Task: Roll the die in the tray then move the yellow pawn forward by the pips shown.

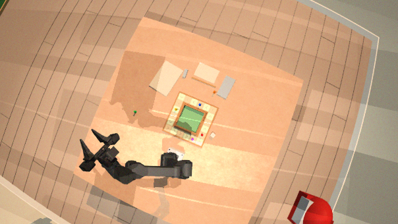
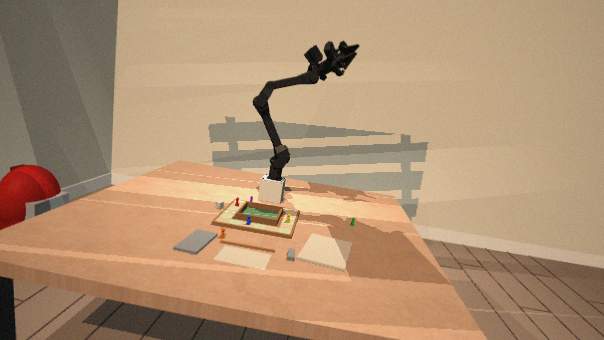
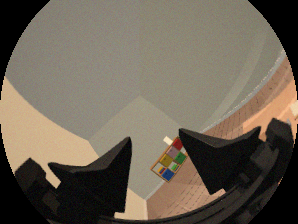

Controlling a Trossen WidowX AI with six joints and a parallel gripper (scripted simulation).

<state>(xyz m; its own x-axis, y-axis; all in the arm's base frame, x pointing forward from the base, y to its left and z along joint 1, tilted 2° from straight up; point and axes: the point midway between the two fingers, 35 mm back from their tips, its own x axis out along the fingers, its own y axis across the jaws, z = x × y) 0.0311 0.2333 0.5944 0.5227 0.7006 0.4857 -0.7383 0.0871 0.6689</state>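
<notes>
Now: the white die 690 mm below my gripper tip, 440 mm to the right of it and 200 mm ahead of it. Also, from my gripper tip: yellow pawn: 680 mm below, 250 mm ahead, 160 mm to the right; green pawn: 690 mm below, 130 mm ahead, 100 mm to the left; purple pawn: 680 mm below, 330 mm to the right, 120 mm ahead.
</notes>
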